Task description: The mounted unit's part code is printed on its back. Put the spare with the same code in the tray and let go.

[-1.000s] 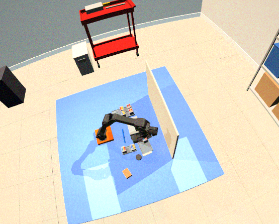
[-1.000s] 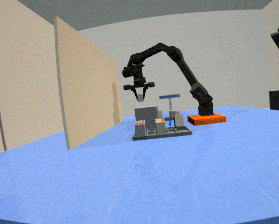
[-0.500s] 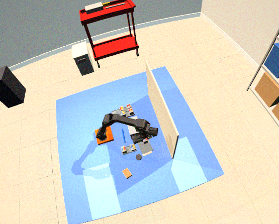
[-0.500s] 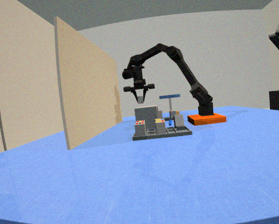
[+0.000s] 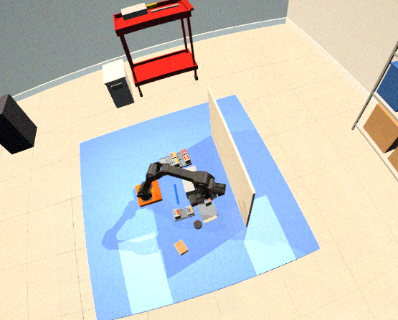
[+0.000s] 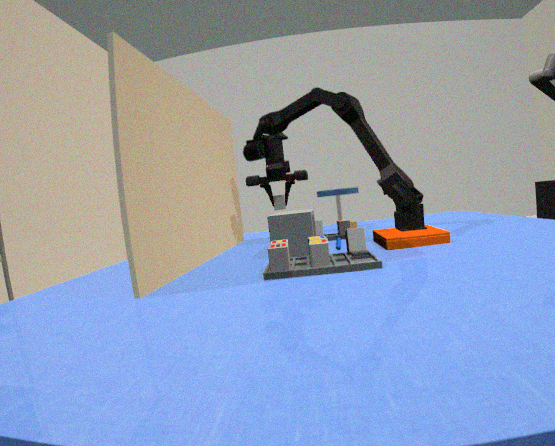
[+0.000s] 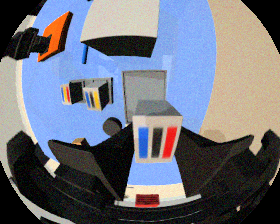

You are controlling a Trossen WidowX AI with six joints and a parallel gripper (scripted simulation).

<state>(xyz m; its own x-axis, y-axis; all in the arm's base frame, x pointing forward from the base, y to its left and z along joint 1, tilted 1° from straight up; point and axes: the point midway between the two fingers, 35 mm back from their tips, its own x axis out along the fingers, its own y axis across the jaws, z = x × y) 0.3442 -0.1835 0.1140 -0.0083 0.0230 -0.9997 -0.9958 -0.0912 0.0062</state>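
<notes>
Now: the flat grey tray 110 mm below my gripper tip, 10 mm to the left of it and 10 mm behind it. Also, from my gripper tip: rack (150 mm behind, 110 mm below, 20 mm to the left); grey spare (20 mm above); dark disc (100 mm below, 90 mm behind, 80 mm to the right).
</notes>
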